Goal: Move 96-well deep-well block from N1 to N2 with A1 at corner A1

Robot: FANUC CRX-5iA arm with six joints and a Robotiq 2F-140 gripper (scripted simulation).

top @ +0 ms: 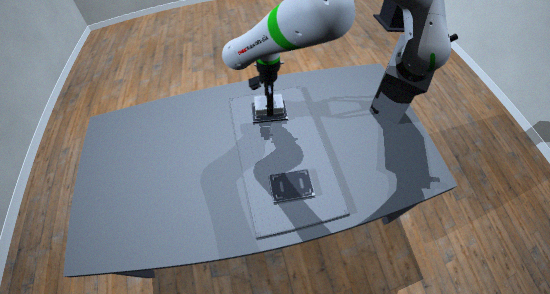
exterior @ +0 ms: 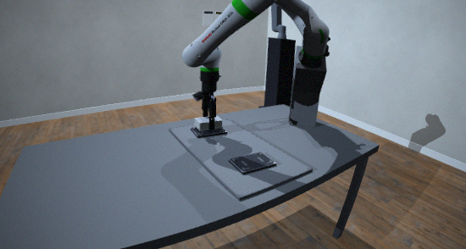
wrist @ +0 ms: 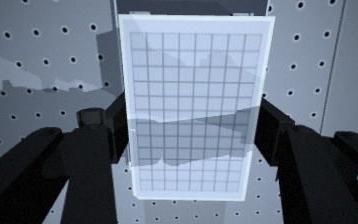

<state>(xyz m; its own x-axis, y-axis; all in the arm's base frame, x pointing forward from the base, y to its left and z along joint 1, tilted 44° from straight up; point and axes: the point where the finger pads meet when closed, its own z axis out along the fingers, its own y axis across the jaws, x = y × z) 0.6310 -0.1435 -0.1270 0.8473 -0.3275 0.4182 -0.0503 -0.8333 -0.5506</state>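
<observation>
Now: the plate nest 5 cm below my hand. From my hand the other things lie so: white 96-well deep-well block 1 cm below.
</observation>
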